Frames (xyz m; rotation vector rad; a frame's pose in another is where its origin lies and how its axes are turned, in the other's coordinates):
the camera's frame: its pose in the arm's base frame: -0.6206 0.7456 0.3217 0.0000 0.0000 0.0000
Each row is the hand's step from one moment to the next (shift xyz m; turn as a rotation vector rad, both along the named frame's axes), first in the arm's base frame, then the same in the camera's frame.
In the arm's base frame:
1: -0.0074 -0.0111 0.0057 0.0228 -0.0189 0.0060
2: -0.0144 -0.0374 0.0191 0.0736 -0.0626 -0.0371
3: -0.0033 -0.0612 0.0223 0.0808 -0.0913 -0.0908
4: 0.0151 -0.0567 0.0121 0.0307 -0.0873 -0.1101
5: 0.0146 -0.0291 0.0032 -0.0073 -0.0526 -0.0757
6: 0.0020 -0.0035 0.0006 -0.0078 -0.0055 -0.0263
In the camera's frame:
1: -0.0074 -0.0111 0.0057 0.0228 -0.0189 0.0060
2: -0.0144 -0.0374 0.0191 0.0736 -0.0626 -0.0371
3: -0.0033 -0.0612 0.0223 0.0808 -0.0913 -0.0908
4: 0.0151 -0.0567 0.0121 0.0307 -0.0873 -0.1101
5: 0.0146 -0.0291 0.0032 -0.0073 -0.0526 -0.0757
6: 0.0020 -0.0035 0.0006 -0.0078 -0.0055 -0.0263

